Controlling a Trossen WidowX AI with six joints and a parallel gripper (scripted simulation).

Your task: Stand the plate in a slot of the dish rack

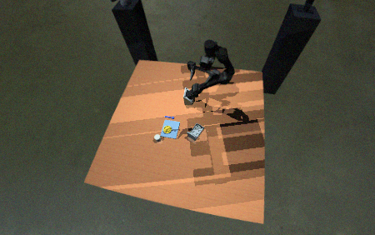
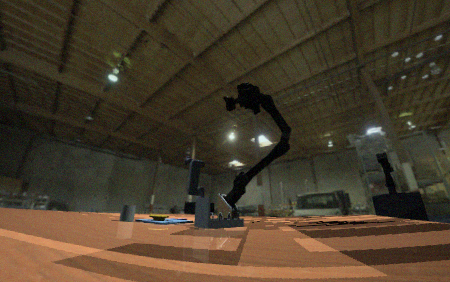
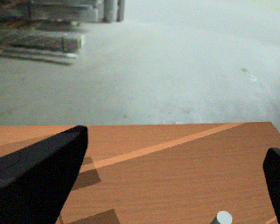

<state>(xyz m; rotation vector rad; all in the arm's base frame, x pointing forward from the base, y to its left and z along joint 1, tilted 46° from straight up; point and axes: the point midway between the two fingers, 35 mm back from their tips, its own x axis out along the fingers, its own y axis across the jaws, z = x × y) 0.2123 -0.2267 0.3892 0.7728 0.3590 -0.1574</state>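
Now: the yellow plate 90 mm ahead of my gripper tip, 240 mm to the right of it and 500 mm below it. The rest, counted from my gripper tip: grey dish rack: 70 mm ahead, 500 mm below; blue mat: 70 mm ahead, 220 mm to the right, 520 mm below; blue spoon: 30 mm behind, 240 mm to the right, 520 mm below.
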